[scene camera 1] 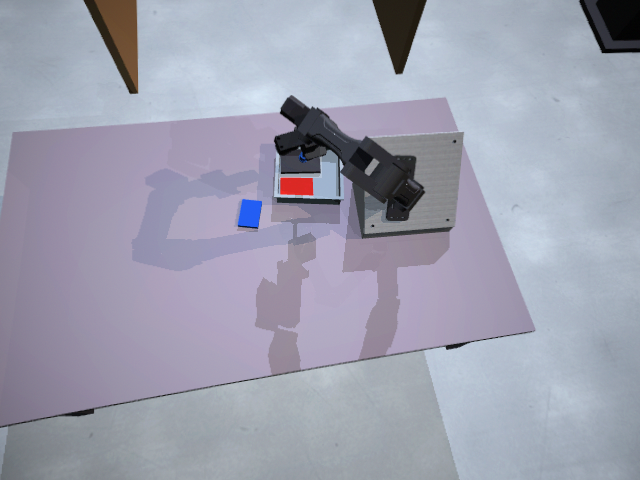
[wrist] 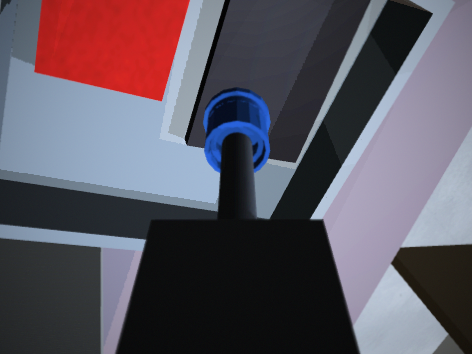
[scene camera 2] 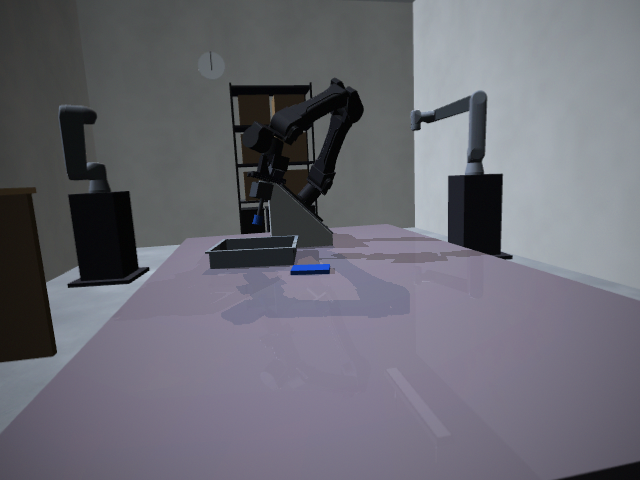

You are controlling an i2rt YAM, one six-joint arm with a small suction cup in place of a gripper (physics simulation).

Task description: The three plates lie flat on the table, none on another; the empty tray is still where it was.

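Places are measured from the arm's base along level axes (x up, y ahead, z left), in millimetres.
Where they show: hand at its tool point: (scene camera 1: 303, 158) (wrist: 236, 118) (scene camera 2: 257, 224); arm's base at its link origin: (scene camera 2: 300, 203).
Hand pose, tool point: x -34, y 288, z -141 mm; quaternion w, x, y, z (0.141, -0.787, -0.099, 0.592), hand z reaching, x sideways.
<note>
Things, the pixels of their top centre, and the offset from my tool point. Level surfaces: height alone.
- grey tray at its top centre: (wrist: 209, 115) (scene camera 2: 256, 242) (scene camera 1: 309, 166) dx -58, dy -24, dz -8 mm
- red plate at its top centre: (scene camera 1: 296, 187) dx -94, dy +21, dz +51 mm
- dark grey plate at its top centre: (wrist: 276, 71) (scene camera 1: 300, 160) dx -94, dy +4, dz -59 mm
- blue plate at its top centre: (scene camera 2: 310, 267) (scene camera 1: 249, 212) dx -97, dy +176, dz +141 mm
- pinkish table at its surface level: dx -108 mm
A grey tray (scene camera 1: 308, 198) (scene camera 2: 253, 258) (wrist: 100, 205) stands on the table beside the arm's base. A red plate (scene camera 1: 296, 186) (wrist: 110, 45) and a dark grey plate (scene camera 1: 292, 165) (wrist: 280, 60) lie apart, side by side, inside it. Its walls hide both plates in scene camera 2. A blue plate (scene camera 1: 250, 213) (scene camera 2: 310, 269) lies flat on the table outside the tray. My blue suction cup (scene camera 1: 302, 156) (scene camera 2: 256, 220) (wrist: 237, 132) hangs above the tray rim, over the near end of the dark plate in the wrist view. It is open and holds no plate.
The arm's sloped grey base block (scene camera 1: 439, 198) (scene camera 2: 289, 222) stands close beside the tray. The pinkish table (scene camera 1: 129, 330) (scene camera 2: 232, 413) carries several arm shadows. Wooden furniture (scene camera 1: 118, 43) (scene camera 2: 15, 273) stands off the table. Two other arms on black pedestals (scene camera 2: 103, 232) (scene camera 2: 475, 211) stand farther back.
</note>
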